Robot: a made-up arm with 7 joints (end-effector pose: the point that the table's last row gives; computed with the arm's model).
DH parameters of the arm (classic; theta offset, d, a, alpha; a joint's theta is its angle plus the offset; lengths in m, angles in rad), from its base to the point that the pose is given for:
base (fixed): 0 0 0 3.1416
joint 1: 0 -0.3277 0 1.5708
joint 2: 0 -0.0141 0 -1.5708
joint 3: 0 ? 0 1.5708
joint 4: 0 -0.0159 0 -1.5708
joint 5: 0 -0.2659 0 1.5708
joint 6: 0 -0.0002 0 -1.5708
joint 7: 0 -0.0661 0 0
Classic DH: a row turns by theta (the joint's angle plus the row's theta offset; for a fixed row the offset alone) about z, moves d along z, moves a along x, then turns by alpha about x.
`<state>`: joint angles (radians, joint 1 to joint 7).
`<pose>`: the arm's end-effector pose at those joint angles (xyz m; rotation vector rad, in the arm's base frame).
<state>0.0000 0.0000 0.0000 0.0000 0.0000 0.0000 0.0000</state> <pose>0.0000 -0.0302 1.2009 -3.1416 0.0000 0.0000</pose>
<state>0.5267 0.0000 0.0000 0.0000 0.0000 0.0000 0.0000</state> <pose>-0.0152 -0.0261 1.2009 -3.0333 0.8178 0.0000</pose>
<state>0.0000 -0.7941 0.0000 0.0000 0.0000 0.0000 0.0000</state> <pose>-0.6228 -0.0302 0.9397 -2.8972 0.0000 -1.2148</pose>
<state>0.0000 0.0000 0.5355 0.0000 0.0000 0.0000 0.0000</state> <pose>-0.0082 -0.0280 1.2009 -3.0296 0.8311 0.0000</pose>
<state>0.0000 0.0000 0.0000 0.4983 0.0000 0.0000 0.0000</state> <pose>0.1587 -0.0302 1.1605 -3.0446 0.0000 0.7747</pose>
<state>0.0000 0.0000 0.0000 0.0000 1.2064 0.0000 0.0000</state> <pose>-0.0002 -0.0301 1.2009 -2.5872 1.7822 0.0000</pose>
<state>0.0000 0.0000 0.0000 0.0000 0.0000 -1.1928 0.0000</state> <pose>-0.0614 -0.0302 1.1592 -2.5992 0.0000 -1.7645</pose>
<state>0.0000 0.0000 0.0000 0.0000 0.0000 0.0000 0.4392</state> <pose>0.0000 -0.0302 1.2009 -3.0661 0.6844 0.0000</pose>
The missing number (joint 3, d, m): -0.5412
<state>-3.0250 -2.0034 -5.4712 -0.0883 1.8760 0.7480 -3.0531</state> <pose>0.7425 -0.0623 -0.0945 0.2873 -0.3697 -0.3575</pose>
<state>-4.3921 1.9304 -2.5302 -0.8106 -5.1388 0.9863 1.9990</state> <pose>-0.2759 -0.5880 -0.1334 -0.7860 0.2485 1.7534</pose>
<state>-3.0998 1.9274 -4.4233 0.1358 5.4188 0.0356 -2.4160</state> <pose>-0.8215 0.0891 0.0493 -0.7415 1.1395 -1.3529</pose>
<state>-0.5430 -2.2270 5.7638 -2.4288 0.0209 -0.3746 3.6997</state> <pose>-0.0391 -0.1694 0.0297 -0.6395 -1.9329 0.9088</pose>
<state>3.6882 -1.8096 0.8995 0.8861 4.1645 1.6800 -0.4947</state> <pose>0.7029 -0.2766 0.2935 -0.8416 2.0175 1.3920</pose>
